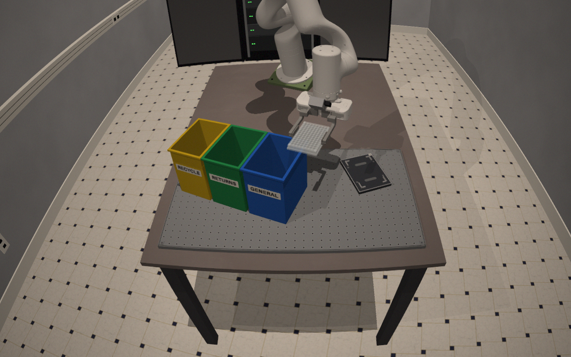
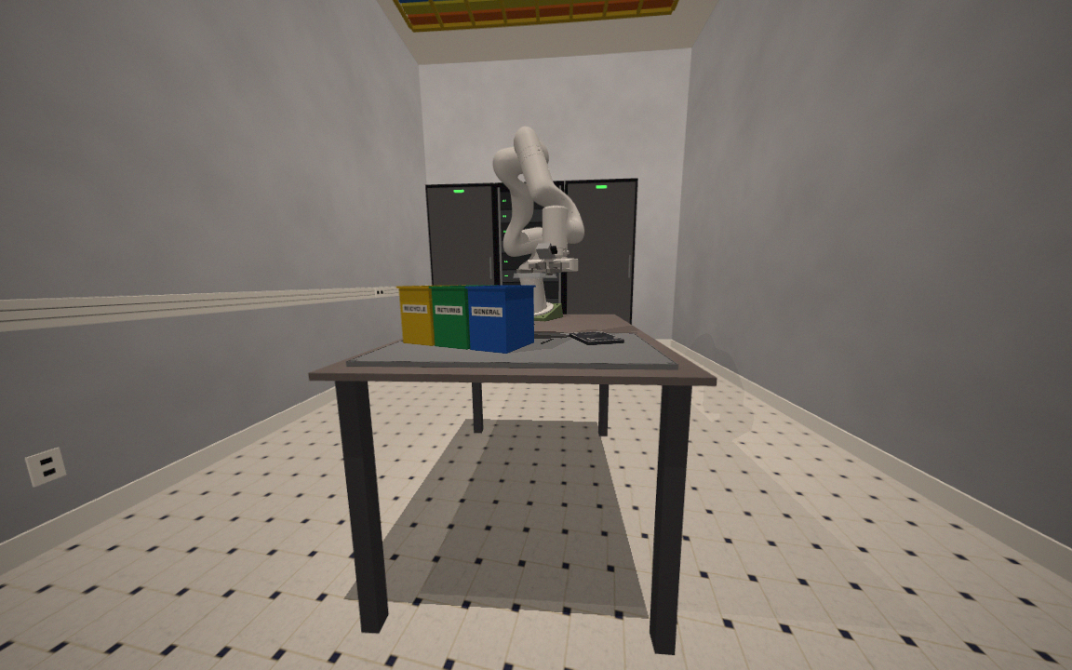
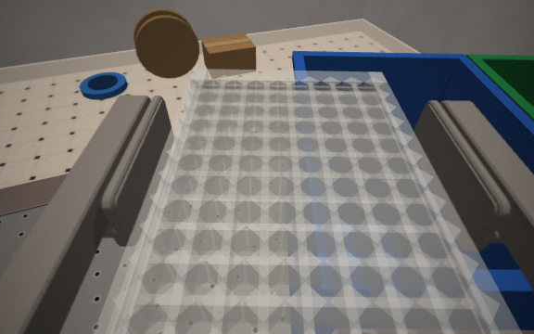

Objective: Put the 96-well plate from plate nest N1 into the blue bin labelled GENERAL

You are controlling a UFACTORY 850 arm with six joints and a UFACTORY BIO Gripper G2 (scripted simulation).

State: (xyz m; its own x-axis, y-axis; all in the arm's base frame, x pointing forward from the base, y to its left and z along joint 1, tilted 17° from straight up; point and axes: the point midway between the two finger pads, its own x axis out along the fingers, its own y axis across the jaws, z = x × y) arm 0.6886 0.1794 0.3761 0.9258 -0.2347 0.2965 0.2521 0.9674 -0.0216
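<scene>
Right now my hand is 50 mm short of the blue bin labelled GENERAL, 90 mm to the left of it and 130 mm above it. The rest, counted from my hand: clear 96-well plate (10 mm below); then green returns bin (10 mm ahead, 220 mm to the right, 130 mm below); then black plate nest N1 (90 mm behind, 180 mm to the left, 210 mm below).
</scene>
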